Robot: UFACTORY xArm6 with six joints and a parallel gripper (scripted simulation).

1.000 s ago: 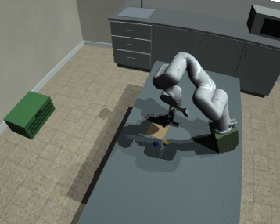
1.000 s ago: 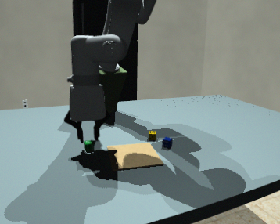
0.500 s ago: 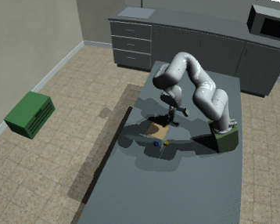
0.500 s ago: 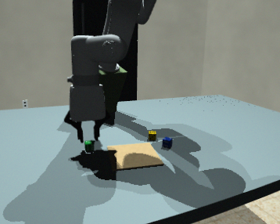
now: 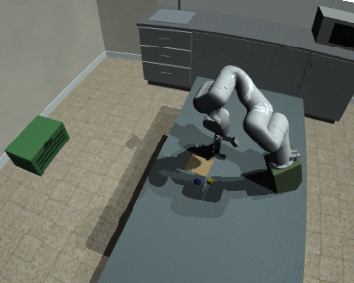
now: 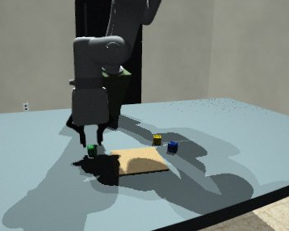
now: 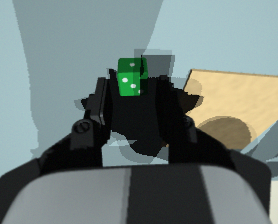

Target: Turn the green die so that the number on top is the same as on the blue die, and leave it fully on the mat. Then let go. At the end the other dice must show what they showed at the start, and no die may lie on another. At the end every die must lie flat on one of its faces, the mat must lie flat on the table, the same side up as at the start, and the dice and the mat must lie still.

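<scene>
My gripper is now 40 mm above the green die. Also, from my hand: yellow die (220 mm to the left, 40 mm below, 10 mm ahead); then tan mat (110 mm to the left, 90 mm ahead, 50 mm below); then blue die (240 mm to the left, 80 mm ahead, 40 mm below).
</scene>
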